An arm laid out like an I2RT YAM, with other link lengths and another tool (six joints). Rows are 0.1 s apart.
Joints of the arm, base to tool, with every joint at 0 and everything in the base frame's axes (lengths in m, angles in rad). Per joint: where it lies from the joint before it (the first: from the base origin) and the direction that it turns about. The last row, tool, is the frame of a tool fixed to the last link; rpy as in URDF.
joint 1: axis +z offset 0 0 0.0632
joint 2: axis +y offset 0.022 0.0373 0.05
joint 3: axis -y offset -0.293 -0.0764 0
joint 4: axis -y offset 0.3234 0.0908 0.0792
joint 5: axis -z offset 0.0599 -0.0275 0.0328
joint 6: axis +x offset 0.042 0 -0.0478
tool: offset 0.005 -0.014 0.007 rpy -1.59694 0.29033 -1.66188
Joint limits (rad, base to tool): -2.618..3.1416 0..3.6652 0..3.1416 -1.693..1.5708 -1.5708..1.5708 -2.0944..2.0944
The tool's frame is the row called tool.
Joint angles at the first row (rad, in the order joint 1, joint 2, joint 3, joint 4, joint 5, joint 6):
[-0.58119 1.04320 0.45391 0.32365 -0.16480 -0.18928]
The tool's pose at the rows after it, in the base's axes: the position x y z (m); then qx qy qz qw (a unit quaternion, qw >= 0):
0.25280, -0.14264, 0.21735, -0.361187, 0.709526, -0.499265, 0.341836
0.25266, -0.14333, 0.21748, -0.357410, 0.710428, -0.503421, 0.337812
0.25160, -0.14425, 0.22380, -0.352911, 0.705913, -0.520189, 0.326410
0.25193, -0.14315, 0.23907, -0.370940, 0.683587, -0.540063, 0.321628
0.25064, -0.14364, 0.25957, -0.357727, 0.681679, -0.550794, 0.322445
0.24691, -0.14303, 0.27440, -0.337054, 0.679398, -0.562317, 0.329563
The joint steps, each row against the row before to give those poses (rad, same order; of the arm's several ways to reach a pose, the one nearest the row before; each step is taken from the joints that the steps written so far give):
[-0.00017 -0.00161 -0.00606 0.00764 -0.00076 0.00652]
[-0.00003 0.00151 0.00008 0.00461 0.01349 -0.00075]
[-0.00002 -0.01164 0.00703 -0.00005 0.03162 -0.01908]
[0.00003 -0.02520 0.02260 -0.01601 -0.01066 -0.05811]
[0.00001 -0.02932 0.04073 -0.04393 0.02086 0.01148]
[-0.00089 -0.03048 0.01923 -0.01186 0.02111 0.02730]

